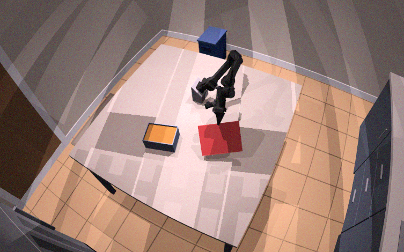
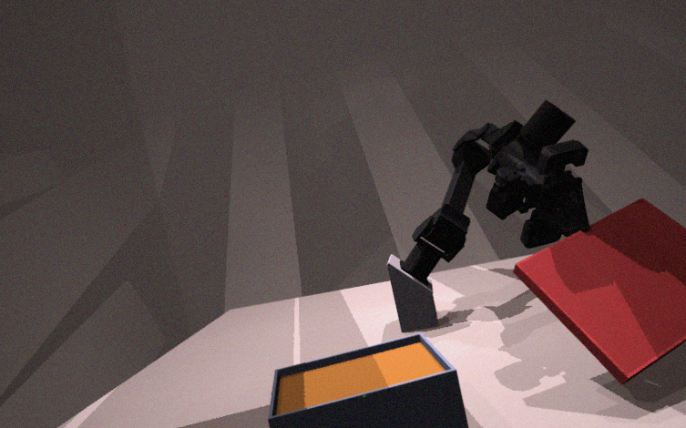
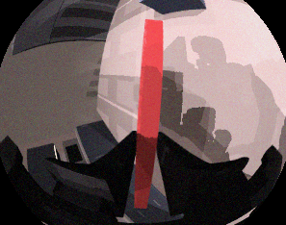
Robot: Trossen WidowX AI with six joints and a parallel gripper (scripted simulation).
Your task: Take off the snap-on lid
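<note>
My gripper tip is 5 cm short of the red lid, 5 cm above it and 3 cm to the right of it. From my gripper tip the other things lie so: storage box: 33 cm to the right, 13 cm ahead, 12 cm below.
</note>
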